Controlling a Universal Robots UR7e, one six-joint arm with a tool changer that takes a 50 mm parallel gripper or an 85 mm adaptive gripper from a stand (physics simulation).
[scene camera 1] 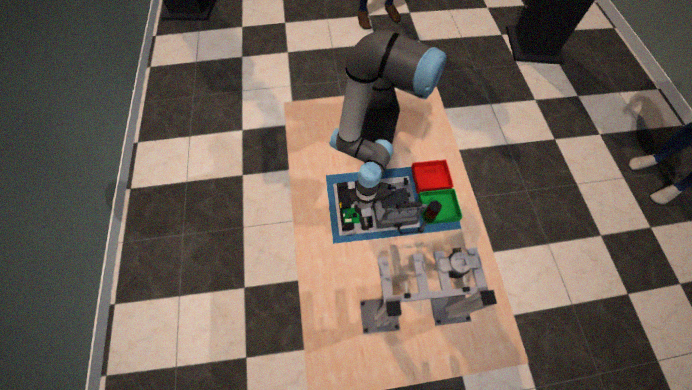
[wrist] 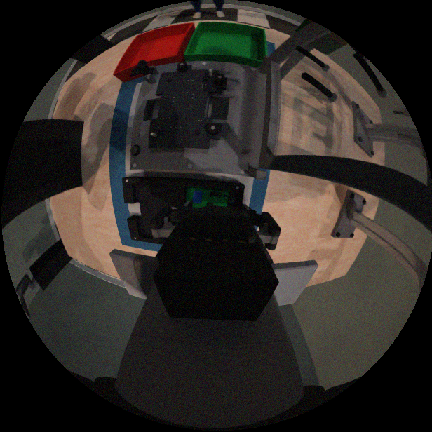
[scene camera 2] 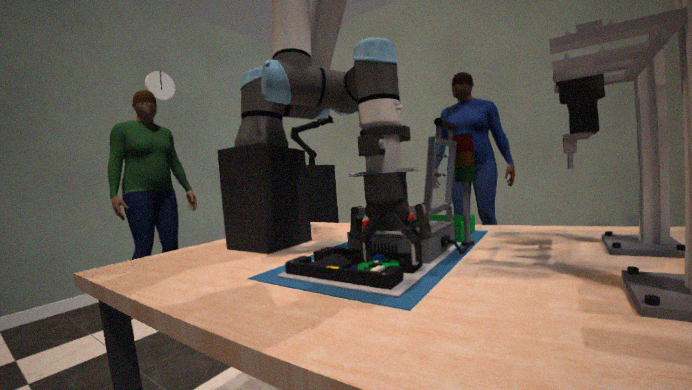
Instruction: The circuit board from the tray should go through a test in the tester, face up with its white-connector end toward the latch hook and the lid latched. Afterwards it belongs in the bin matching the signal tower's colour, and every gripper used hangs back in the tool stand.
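Note:
The green board lies in the black tray, with a white connector visible on it. My adaptive gripper is low over the tray, pointing down, its fingers open wide. The board's part beneath the gripper is hidden in the wrist view. The grey tester stands beside the tray; its dark bed shows no board. Its lid stands raised. The signal tower has red, amber and green segments; none looks clearly lit.
The red bin and green bin stand beyond the tester. The tool stand rises from the table, with the other gripper hanging in it. Two people stand behind the table.

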